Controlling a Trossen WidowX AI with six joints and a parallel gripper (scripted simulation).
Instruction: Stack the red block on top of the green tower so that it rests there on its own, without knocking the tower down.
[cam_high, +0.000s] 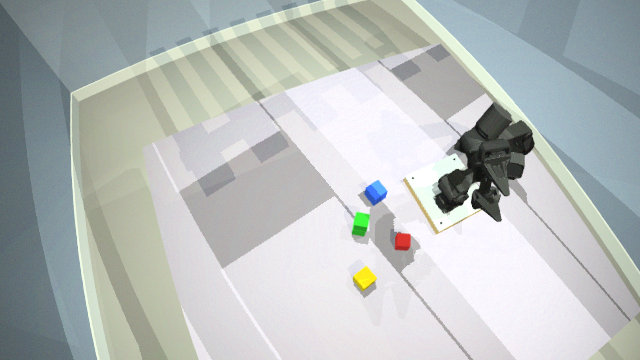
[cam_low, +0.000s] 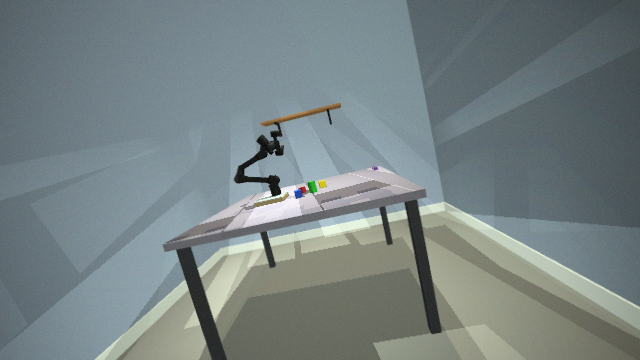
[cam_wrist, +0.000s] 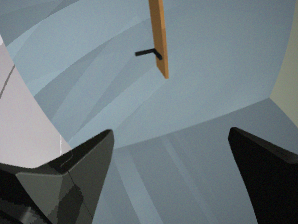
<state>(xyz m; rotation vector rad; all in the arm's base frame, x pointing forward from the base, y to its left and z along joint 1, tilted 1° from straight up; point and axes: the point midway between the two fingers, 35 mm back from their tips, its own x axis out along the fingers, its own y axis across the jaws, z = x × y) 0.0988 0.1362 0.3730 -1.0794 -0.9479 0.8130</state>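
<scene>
Right now the red block is 8 cm ahead of my gripper tip, 12 cm to the right of it and 40 cm below it. Round my gripper tip: yellow block 23 cm ahead, 7 cm to the right, 39 cm below; then purple block 68 cm ahead, 22 cm to the left, 40 cm below; then blue block 7 cm ahead, 29 cm to the right, 39 cm below.
</scene>
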